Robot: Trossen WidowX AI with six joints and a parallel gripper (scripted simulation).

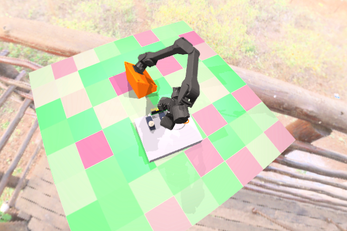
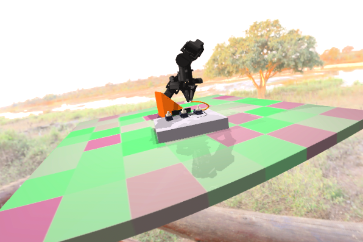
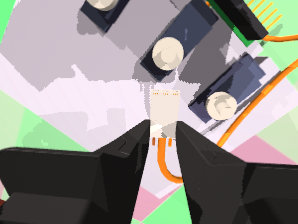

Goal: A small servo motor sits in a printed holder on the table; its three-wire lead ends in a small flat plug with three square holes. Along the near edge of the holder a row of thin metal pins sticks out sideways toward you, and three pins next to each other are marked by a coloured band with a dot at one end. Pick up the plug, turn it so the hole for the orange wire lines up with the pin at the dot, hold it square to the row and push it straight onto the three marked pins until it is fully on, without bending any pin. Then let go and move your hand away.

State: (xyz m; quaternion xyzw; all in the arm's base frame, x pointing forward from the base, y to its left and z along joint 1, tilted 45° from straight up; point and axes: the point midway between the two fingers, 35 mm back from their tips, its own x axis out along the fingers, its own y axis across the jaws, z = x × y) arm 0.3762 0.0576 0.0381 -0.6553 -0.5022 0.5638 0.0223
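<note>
The yellow band lies 100 mm behind my gripper tip, 50 mm below it and 40 mm to the right of it. Also, from my gripper tip: black pin strip (100 mm behind, 60 mm below, 30 mm to the right); then white printed holder (100 mm below, 60 mm ahead, 30 mm to the right).
</note>
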